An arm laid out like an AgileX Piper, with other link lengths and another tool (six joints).
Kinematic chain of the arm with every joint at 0, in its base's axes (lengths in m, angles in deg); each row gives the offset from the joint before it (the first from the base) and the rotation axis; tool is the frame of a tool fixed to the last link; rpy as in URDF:
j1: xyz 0 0 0.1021 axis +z
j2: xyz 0 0 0 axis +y
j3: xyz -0.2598 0 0.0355 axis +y
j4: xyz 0.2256 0 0.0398 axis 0.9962 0 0.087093
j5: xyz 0 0 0 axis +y
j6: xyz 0.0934 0 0.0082 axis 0.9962 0 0.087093
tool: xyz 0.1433 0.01 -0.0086 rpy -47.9 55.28 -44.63
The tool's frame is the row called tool.
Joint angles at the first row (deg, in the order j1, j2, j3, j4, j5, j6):
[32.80 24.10 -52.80 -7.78 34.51 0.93]
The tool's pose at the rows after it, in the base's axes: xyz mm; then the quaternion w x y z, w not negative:
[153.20 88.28 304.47 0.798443 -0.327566 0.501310 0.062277]
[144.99 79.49 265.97 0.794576 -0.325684 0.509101 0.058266]
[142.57 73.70 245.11 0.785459 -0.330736 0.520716 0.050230]
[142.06 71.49 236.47 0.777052 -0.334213 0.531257 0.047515]
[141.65 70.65 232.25 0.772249 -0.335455 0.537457 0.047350]
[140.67 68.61 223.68 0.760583 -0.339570 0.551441 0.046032]
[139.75 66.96 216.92 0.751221 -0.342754 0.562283 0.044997]
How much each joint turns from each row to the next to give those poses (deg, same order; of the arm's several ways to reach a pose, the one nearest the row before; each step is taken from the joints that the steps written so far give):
[0.00 -11.04 14.10 -0.56 -2.87 3.91]
[0.00 -8.15 7.98 -1.12 1.09 1.10]
[0.00 -3.37 2.92 -0.90 2.28 0.11]
[0.00 -0.52 0.47 -0.25 1.65 0.06]
[0.00 -0.13 0.14 0.00 0.91 0.08]
[0.00 0.00 0.00 0.00 2.15 0.00]
[0.00 0.00 0.02 0.00 1.65 0.00]

